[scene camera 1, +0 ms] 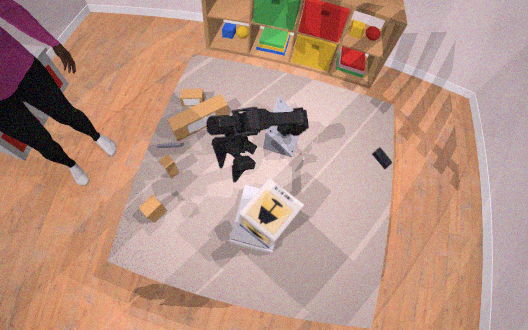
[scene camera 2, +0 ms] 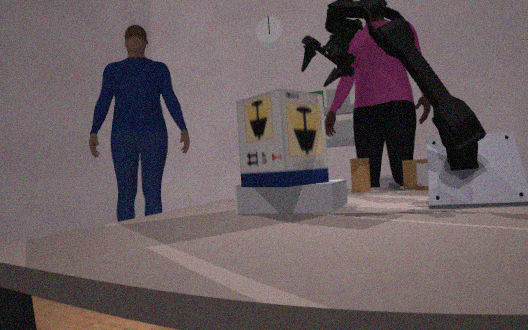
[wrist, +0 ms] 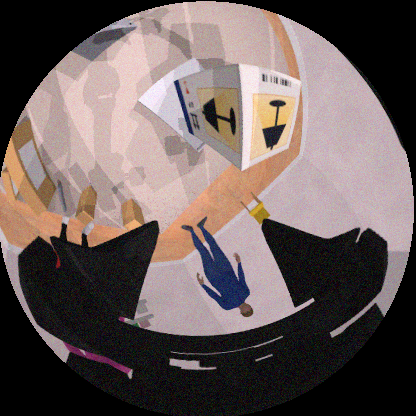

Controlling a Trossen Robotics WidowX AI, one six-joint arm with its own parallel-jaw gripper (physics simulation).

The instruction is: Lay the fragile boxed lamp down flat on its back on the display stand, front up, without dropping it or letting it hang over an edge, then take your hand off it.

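Where they show: gripper, fingertip midpoint: (scene camera 1: pixel 227 175) (scene camera 2: pixel 313 79) (wrist: pixel 211 225); arm's base, link origin: (scene camera 1: pixel 282 127) (scene camera 2: pixel 462 159).
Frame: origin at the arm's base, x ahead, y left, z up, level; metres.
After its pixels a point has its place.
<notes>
The boxed lamp (scene camera 1: pixel 272 214) {y 0.056, x 0.469, z 0.197 m} (scene camera 2: pixel 282 140) {y 0.155, x 0.406, z 0.074 m} (wrist: pixel 242 115) {y -0.018, x 0.406, z 0.197 m}, white with yellow lamp pictures and a blue band round its foot, stands upright on the display stand (scene camera 1: pixel 243 236) {y -0.028, x 0.541, z -0.036 m} (scene camera 2: pixel 332 196) {y 0.100, x 0.309, z -0.067 m} (wrist: pixel 164 102) {y -0.048, x 0.374, z -0.036 m}. The stand is a low, pale grey block. Part of its top shows beside the box, on the side towards the loose cartons. The box's underside is hidden. My gripper (scene camera 1: pixel 228 173) {y -0.127, x 0.402, z 0.279 m} (scene camera 2: pixel 315 77) {y -0.127, x 0.402, z 0.279 m} (wrist: pixel 211 225) {y -0.127, x 0.402, z 0.279 m} is open and empty. It hangs in the air above the height of the box top, off to one side of the box and apart from it.
A long carton (scene camera 1: pixel 200 117) {y -0.394, x 0.065, z 0.002 m}, a small carton (scene camera 1: pixel 192 97) {y -0.494, x -0.056, z -0.029 m} and two small wooden-coloured blocks (scene camera 1: pixel 169 165) {y -0.435, x 0.350, z 0.021 m} (scene camera 1: pixel 153 209) {y -0.432, x 0.562, z 0.013 m} stand on the far side, with a thin grey rod (scene camera 1: pixel 170 145) {y -0.514, x 0.215, z -0.086 m}. The arm's base plate (scene camera 1: pixel 281 145) {y 0.020, x 0.081, z -0.025 m} (scene camera 2: pixel 495 172) {y 0.034, x -0.068, z -0.034 m} is behind the box. A black object (scene camera 1: pixel 382 158) {y 0.562, x -0.043, z -0.071 m} lies at the right.
</notes>
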